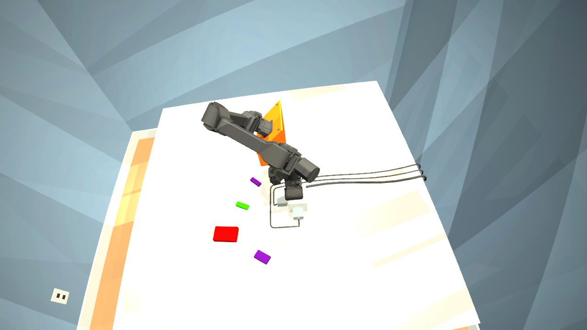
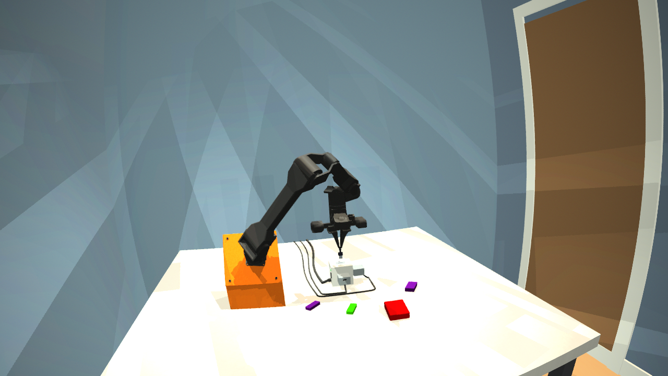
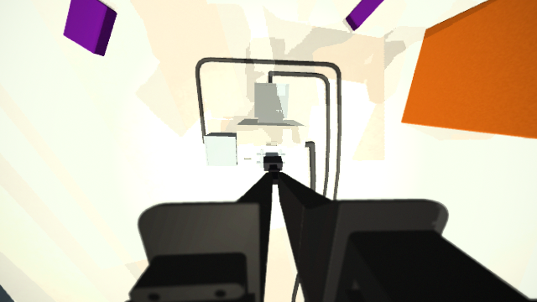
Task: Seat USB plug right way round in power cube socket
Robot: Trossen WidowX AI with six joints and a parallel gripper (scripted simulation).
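Right now my gripper tip is 20 mm above the black USB plug. From my gripper tip the other things lie so: metal-rimmed socket 70 mm below, 10 mm to the left; then green block 230 mm to the right, 130 mm below; then red block 280 mm to the right, 130 mm below, 130 mm ahead.
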